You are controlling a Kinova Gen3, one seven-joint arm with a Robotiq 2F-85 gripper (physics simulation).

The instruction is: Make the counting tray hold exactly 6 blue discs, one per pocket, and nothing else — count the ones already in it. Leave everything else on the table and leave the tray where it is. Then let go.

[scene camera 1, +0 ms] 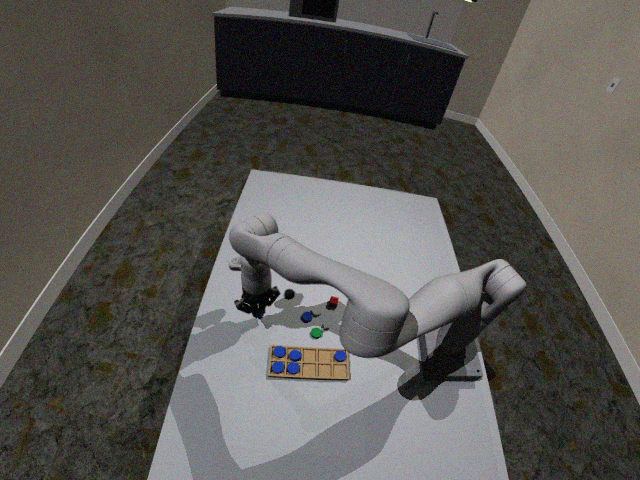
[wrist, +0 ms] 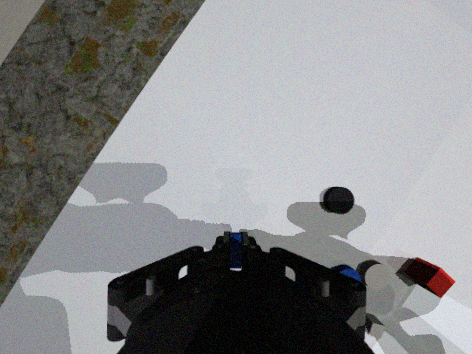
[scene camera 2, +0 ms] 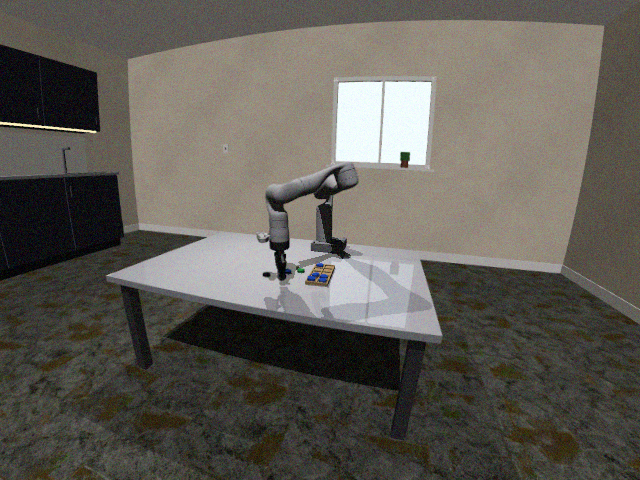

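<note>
The wooden counting tray (scene camera 1: 309, 355) (scene camera 2: 328, 271) holds blue discs in both pockets of its left column (scene camera 1: 279, 351), both of the second column (scene camera 1: 293, 368), and the back pocket at the right end (scene camera 1: 339, 355), in scene camera 1. Its other pockets are empty. My gripper (scene camera 1: 260, 313) (scene camera 2: 281, 277) (wrist: 235, 240) is shut on a blue disc (wrist: 236, 252), held on edge. It is behind and left of the tray, above the table; the exact height is unclear. Another blue disc (scene camera 1: 307, 316) (scene camera 2: 287, 271) (wrist: 348, 273) lies on the table behind the tray, partly hidden in the wrist view.
A green disc (scene camera 1: 316, 333) (scene camera 2: 300, 270) lies close behind the tray. A black disc (scene camera 1: 289, 293) (scene camera 2: 266, 274) (wrist: 339, 200), a pale disc (scene camera 1: 315, 313) (wrist: 380, 282) and a red block (scene camera 1: 333, 301) (wrist: 441, 281) lie farther back. A white object (scene camera 1: 235, 264) (scene camera 2: 262, 237) is near the left edge.
</note>
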